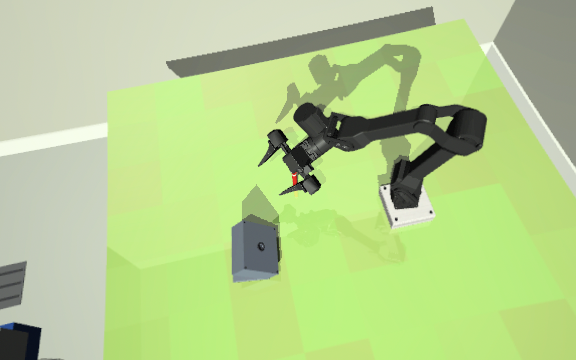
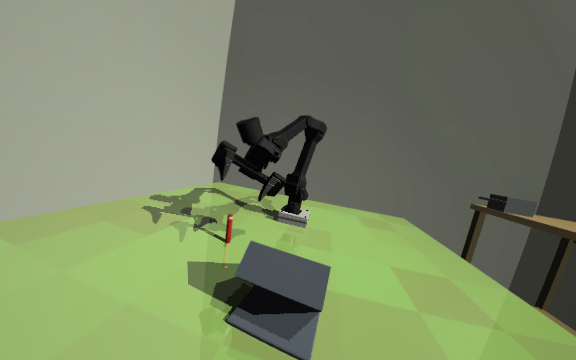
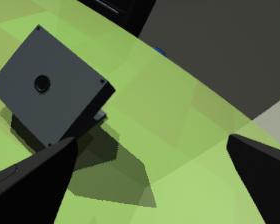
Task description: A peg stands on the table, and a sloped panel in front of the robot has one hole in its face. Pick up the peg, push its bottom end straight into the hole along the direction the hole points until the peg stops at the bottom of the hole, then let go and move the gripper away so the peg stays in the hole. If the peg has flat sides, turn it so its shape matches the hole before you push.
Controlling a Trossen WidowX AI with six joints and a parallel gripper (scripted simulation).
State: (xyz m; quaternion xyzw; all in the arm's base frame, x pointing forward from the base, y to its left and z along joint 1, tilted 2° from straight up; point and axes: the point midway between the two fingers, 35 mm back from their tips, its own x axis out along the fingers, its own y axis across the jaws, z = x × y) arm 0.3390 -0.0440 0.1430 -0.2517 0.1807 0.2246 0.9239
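My gripper tip is 70 mm past the red round peg, 70 mm to the left of it and 120 mm above it. From my gripper tip the other things lie so: grey sloped panel 60 mm ahead, 140 mm to the left, 120 mm below.
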